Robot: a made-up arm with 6 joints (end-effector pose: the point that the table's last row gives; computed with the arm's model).
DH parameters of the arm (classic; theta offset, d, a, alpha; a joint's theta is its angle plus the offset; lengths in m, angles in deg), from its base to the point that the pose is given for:
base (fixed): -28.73 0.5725 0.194 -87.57
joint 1: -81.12 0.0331 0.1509 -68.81
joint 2: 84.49 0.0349 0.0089 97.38
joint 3: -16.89 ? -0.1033 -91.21
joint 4: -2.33 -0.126 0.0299 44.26
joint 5: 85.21 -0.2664 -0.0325 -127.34
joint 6: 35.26 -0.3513 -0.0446 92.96
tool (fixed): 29.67 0.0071 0 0
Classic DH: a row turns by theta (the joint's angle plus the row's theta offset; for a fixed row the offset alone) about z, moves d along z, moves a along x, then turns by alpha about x.
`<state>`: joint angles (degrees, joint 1 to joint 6).
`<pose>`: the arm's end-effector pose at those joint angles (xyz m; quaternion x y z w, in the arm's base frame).
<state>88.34 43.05 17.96 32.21 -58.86 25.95</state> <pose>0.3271 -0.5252 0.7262 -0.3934 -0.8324 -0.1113 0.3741</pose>
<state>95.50 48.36 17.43 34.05 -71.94 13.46</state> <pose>0.3768 -0.5574 0.6876 -0.3815 -0.8281 -0.0800 0.4029</pose>
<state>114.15 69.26 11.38 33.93 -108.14 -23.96</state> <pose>0.4620 -0.6055 0.4606 -0.3048 -0.8109 -0.0763 0.4937</pose>
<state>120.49 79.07 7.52 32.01 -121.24 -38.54</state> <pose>0.4399 -0.5961 0.3448 -0.2831 -0.7896 -0.1214 0.5306</pose>
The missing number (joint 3, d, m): 0.2196
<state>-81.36 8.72 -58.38 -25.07 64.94 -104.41</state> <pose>-0.1090 -0.0201 0.4953 -0.3968 -0.6629 0.1059 0.6260</pose>
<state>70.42 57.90 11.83 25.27 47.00 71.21</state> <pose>0.2599 -0.1520 0.5800 -0.5860 -0.4843 -0.6491 0.0273</pose>
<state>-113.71 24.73 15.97 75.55 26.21 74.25</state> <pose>0.1507 0.0559 0.4711 -0.5201 0.3738 0.2828 0.7140</pose>
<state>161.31 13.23 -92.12 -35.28 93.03 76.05</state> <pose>0.2242 -0.1265 0.3509 -0.2612 -0.2716 0.0716 0.9235</pose>
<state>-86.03 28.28 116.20 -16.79 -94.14 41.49</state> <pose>-0.3271 -0.3286 0.6431 -0.1426 -0.2427 -0.4173 0.8641</pose>
